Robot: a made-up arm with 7 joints. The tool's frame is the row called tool.
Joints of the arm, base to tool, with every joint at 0 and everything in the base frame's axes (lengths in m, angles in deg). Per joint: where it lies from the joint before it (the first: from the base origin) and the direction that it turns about. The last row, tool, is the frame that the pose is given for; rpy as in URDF.
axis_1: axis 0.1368 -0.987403 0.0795 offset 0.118 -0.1 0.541
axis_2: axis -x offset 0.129 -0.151 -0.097
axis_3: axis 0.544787 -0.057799 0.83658 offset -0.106 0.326 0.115
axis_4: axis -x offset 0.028 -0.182 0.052
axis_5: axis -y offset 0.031 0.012 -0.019
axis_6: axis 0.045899 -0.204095 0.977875 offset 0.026 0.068 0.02
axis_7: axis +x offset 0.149 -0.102 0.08
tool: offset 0.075 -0.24 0.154 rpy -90 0 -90
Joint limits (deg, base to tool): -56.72..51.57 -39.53..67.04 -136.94..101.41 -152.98..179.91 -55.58..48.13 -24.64..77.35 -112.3..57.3
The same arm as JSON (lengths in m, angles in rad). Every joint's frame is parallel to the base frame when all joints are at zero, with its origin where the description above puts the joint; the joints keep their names.
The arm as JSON. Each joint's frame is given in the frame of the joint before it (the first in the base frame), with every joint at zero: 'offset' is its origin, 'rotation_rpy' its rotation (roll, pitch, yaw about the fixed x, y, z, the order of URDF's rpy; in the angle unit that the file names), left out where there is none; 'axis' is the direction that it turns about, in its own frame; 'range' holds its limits. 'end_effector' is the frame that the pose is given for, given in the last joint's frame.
{
  "length_unit": "m",
  "angle_unit": "rad",
  "chain": [
    {
      "id": "axis_1",
      "offset": [
        0.118,
        -0.1,
        0.541
      ],
      "axis": [
        0.1368,
        -0.987403,
        0.0795
      ],
      "range": [
        -0.99,
        0.9001
      ]
    },
    {
      "id": "axis_2",
      "offset": [
        0.129,
        -0.151,
        -0.097
      ],
      "axis": [
        -1.0,
        0.0,
        0.0
      ],
      "range": [
        -0.6899,
        1.1701
      ]
    },
    {
      "id": "axis_3",
      "offset": [
        -0.106,
        0.326,
        0.115
      ],
      "axis": [
        0.544787,
        -0.057799,
        0.83658
      ],
      "range": [
        -2.3901,
        1.7699
      ]
    },
    {
      "id": "axis_4",
      "offset": [
        0.028,
        -0.182,
        0.052
      ],
      "axis": [
        -1.0,
        0.0,
        0.0
      ],
      "range": [
        -2.67,
        3.14
      ]
    },
    {
      "id": "axis_5",
      "offset": [
        0.031,
        0.012,
        -0.019
      ],
      "axis": [
        0.0,
        -1.0,
        0.0
      ],
      "range": [
        -0.9701,
        0.84
      ]
    },
    {
      "id": "axis_6",
      "offset": [
        0.026,
        0.068,
        0.02
      ],
      "axis": [
        0.045899,
        -0.204095,
        0.977875
      ],
      "range": [
        -0.43,
        1.35
      ]
    },
    {
      "id": "axis_7",
      "offset": [
        0.149,
        -0.102,
        0.08
      ],
      "axis": [
        1.0,
        0.0,
        0.0
      ],
      "range": [
        -1.96,
        1.0001
      ]
    }
  ],
  "end_effector": {
    "offset": [
      0.075,
      -0.24,
      0.154
    ],
    "rotation_rpy": [
      -1.5708,
      0.0,
      -1.5708
    ]
  }
}

